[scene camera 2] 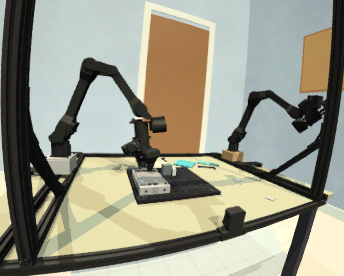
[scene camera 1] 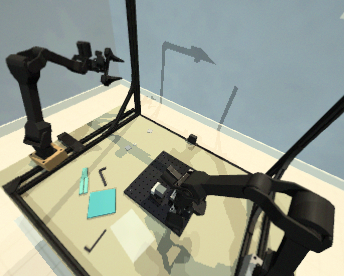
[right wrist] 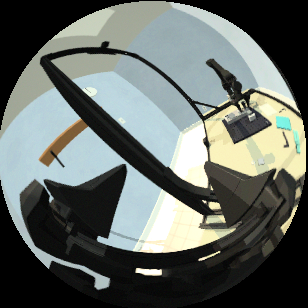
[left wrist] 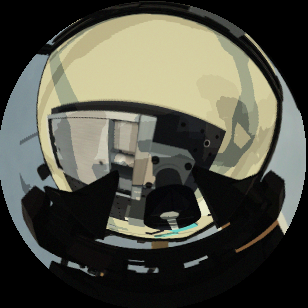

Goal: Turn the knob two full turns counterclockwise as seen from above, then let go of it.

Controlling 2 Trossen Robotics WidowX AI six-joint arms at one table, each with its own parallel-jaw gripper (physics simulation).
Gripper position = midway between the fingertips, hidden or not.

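Observation:
Open and holding nothing, the right gripper (right wrist: 166, 166) is in view. Scene camera 2 shows the left gripper (scene camera 2: 145, 170) and a grey metal fixture (scene camera 2: 147, 183). The left wrist view has them too: the left gripper (left wrist: 155, 171) and the fixture (left wrist: 86, 144).

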